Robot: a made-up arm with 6 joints.
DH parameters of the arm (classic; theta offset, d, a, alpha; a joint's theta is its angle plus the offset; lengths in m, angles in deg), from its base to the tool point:
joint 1: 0 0.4 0 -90
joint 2: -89.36 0 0.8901 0
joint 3: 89.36 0.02 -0.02 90
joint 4: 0 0.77 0.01 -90
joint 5: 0 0.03 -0.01 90
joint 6: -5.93 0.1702 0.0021 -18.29
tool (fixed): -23.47 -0.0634 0 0
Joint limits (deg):
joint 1: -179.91..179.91
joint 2: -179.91..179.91
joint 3: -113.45..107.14
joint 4: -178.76..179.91
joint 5: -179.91..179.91
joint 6: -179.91..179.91
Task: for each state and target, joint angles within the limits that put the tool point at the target. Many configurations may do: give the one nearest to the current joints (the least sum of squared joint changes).
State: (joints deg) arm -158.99 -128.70 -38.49 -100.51 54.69 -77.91
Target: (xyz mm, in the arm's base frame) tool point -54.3 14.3 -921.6
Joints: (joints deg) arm -151.10 -141.37 -81.97 -100.65 38.28 -76.80
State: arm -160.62 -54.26 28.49 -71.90 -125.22 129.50
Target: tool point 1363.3 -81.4 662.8
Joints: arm -179.29 -104.88 58.51 -75.12 -136.34 131.42
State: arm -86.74 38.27 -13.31 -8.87 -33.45 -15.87
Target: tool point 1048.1 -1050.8 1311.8
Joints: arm -46.72 62.11 -2.75 -10.82 -33.97 -16.07
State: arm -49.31 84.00 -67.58 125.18 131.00 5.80
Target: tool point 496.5 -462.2 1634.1
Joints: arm -51.59 53.96 -51.34 124.14 124.13 4.61
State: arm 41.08 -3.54 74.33 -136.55 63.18 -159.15
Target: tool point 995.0 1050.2 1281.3
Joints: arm 49.20 43.69 33.31 -142.04 48.11 -155.66
